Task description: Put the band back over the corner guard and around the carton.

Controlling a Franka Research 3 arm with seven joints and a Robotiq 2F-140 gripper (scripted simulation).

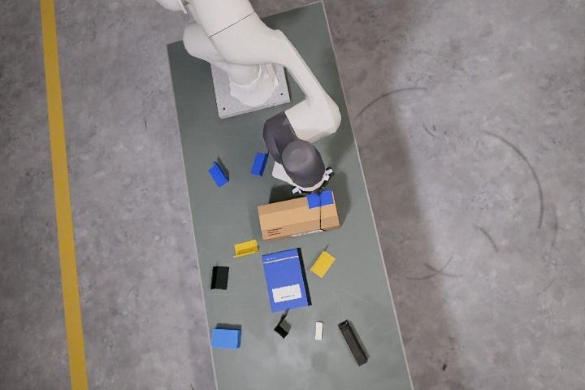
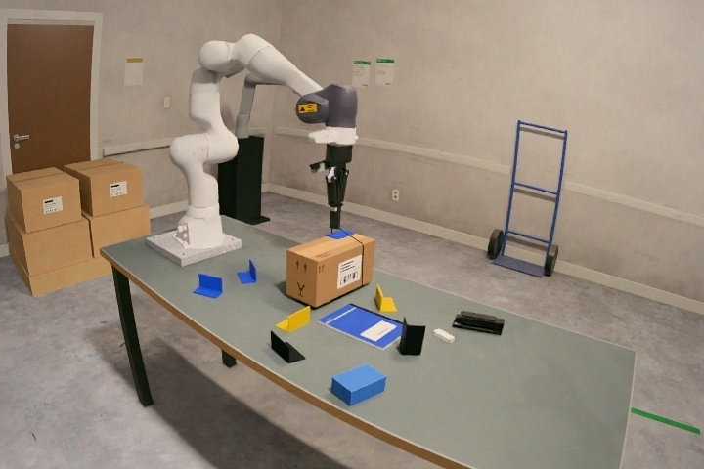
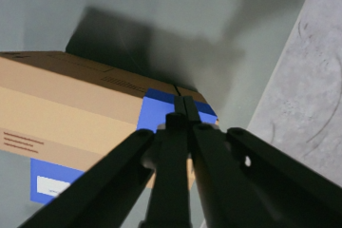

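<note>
Right now my hand is 10 mm short of the blue corner guard and 60 mm above it. Also, from my hand: black tool 490 mm ahead, 10 mm to the left, 170 mm below; white piece 440 mm ahead, 90 mm to the right, 190 mm below; brown carton 60 mm ahead, 80 mm to the right, 110 mm below.
</note>
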